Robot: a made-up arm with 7 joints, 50 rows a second.
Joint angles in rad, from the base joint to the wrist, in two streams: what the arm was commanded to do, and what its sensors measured. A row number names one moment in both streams.
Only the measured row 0 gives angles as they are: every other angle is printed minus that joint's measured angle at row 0.
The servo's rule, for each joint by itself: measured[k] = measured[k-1] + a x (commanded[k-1-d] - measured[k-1]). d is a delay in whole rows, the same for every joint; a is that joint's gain. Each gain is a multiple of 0.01, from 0.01 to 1. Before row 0 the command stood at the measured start. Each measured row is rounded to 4 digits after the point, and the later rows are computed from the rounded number. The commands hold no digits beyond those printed.
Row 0, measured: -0.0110 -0.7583 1.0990 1.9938 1.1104 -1.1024 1.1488
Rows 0 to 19, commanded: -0.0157 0.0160 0.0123 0.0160 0.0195 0.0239 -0.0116; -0.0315 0.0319 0.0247 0.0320 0.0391 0.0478 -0.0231; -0.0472 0.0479 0.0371 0.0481 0.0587 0.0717 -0.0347; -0.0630 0.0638 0.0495 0.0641 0.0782 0.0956 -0.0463; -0.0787 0.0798 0.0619 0.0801 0.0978 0.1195 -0.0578; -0.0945 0.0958 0.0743 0.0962 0.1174 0.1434 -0.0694; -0.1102 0.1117 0.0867 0.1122 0.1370 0.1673 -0.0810; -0.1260 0.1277 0.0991 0.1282 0.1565 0.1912 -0.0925; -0.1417 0.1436 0.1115 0.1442 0.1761 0.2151 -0.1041; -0.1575 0.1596 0.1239 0.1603 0.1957 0.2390 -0.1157; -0.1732 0.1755 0.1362 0.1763 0.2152 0.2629 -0.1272; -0.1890 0.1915 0.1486 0.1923 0.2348 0.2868 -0.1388; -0.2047 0.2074 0.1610 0.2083 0.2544 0.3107 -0.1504; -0.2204 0.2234 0.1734 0.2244 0.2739 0.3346 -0.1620; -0.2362 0.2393 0.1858 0.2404 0.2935 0.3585 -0.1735; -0.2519 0.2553 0.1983 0.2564 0.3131 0.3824 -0.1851; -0.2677 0.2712 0.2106 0.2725 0.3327 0.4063 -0.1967; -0.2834 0.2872 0.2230 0.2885 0.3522 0.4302 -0.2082; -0.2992 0.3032 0.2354 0.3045 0.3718 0.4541 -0.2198; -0.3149 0.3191 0.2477 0.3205 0.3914 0.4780 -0.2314
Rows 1 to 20, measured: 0.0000 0.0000 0.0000 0.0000 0.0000 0.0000 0.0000; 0.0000 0.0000 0.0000 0.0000 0.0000 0.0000 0.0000; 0.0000 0.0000 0.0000 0.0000 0.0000 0.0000 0.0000; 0.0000 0.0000 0.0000 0.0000 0.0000 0.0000 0.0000; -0.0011 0.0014 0.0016 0.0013 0.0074 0.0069 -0.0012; -0.0032 0.0041 0.0046 0.0038 0.0194 0.0188 -0.0034; -0.0063 0.0080 0.0088 0.0073 0.0343 0.0341 -0.0065; -0.0103 0.0130 0.0141 0.0118 0.0510 0.0519 -0.0105; -0.0151 0.0190 0.0203 0.0173 0.0688 0.0715 -0.0152; -0.0207 0.0259 0.0273 0.0236 0.0873 0.0924 -0.0206; -0.0270 0.0336 0.0350 0.0307 0.1062 0.1141 -0.0266; -0.0339 0.0421 0.0433 0.0385 0.1253 0.1365 -0.0332; -0.0414 0.0512 0.0522 0.0470 0.1446 0.1593 -0.0403; -0.0495 0.0610 0.0615 0.0561 0.1640 0.1824 -0.0478; -0.0582 0.0713 0.0712 0.0657 0.1835 0.2057 -0.0557; -0.0674 0.0821 0.0813 0.0758 0.2030 0.2292 -0.0640; -0.0770 0.0934 0.0917 0.0864 0.2225 0.2528 -0.0726; -0.0870 0.1051 0.1023 0.0974 0.2420 0.2765 -0.0815; -0.0974 0.1172 0.1132 0.1088 0.2616 0.3003 -0.0907; -0.1082 0.1296 0.1243 0.1206 0.2812 0.3241 -0.1001
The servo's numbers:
d 4
a 0.07 0.09 0.13 0.08 0.38 0.29 0.10

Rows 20 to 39, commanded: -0.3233 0.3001 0.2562 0.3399 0.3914 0.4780 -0.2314; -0.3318 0.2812 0.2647 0.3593 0.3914 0.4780 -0.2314; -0.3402 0.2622 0.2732 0.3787 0.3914 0.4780 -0.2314; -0.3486 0.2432 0.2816 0.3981 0.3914 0.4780 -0.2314; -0.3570 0.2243 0.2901 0.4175 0.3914 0.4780 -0.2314; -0.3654 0.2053 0.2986 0.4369 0.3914 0.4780 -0.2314; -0.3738 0.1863 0.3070 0.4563 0.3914 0.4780 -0.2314; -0.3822 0.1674 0.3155 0.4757 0.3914 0.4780 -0.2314; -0.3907 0.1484 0.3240 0.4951 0.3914 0.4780 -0.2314; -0.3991 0.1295 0.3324 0.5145 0.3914 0.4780 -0.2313; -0.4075 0.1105 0.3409 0.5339 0.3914 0.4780 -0.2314; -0.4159 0.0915 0.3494 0.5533 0.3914 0.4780 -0.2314; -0.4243 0.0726 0.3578 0.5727 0.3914 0.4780 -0.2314; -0.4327 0.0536 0.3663 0.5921 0.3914 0.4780 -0.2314; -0.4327 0.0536 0.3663 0.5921 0.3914 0.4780 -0.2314; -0.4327 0.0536 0.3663 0.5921 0.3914 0.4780 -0.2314; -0.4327 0.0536 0.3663 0.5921 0.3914 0.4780 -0.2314; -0.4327 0.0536 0.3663 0.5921 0.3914 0.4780 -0.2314; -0.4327 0.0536 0.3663 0.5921 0.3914 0.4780 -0.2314; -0.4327 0.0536 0.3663 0.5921 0.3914 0.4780 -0.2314
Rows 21 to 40, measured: -0.1194 0.1423 0.1355 0.1328 0.3008 0.3479 -0.1098; -0.1309 0.1553 0.1469 0.1453 0.3203 0.3718 -0.1196; -0.1427 0.1686 0.1584 0.1580 0.3399 0.3957 -0.1296; -0.1548 0.1821 0.1700 0.1710 0.3595 0.4196 -0.1398; -0.1666 0.1927 0.1812 0.1845 0.3716 0.4365 -0.1490; -0.1782 0.2007 0.1921 0.1985 0.3791 0.4485 -0.1572; -0.1895 0.2062 0.2026 0.2129 0.3838 0.4571 -0.1646; -0.2006 0.2095 0.2129 0.2277 0.3867 0.4632 -0.1713; -0.2115 0.2108 0.2229 0.2429 0.3885 0.4675 -0.1773; -0.2223 0.2103 0.2327 0.2584 0.3896 0.4705 -0.1827; -0.2329 0.2081 0.2424 0.2742 0.3903 0.4727 -0.1876; -0.2434 0.2044 0.2519 0.2903 0.3907 0.4742 -0.1920; -0.2537 0.1994 0.2613 0.3067 0.3910 0.4753 -0.1959; -0.2639 0.1931 0.2705 0.3233 0.3912 0.4761 -0.1994; -0.2740 0.1857 0.2797 0.3401 0.3913 0.4767 -0.2026; -0.2839 0.1772 0.2888 0.3572 0.3913 0.4771 -0.2055; -0.2937 0.1678 0.2978 0.3744 0.3913 0.4774 -0.2081; -0.3034 0.1575 0.3067 0.3918 0.3913 0.4776 -0.2104; -0.3125 0.1481 0.3144 0.4078 0.3913 0.4777 -0.2125; -0.3209 0.1396 0.3211 0.4225 0.3913 0.4778 -0.2144
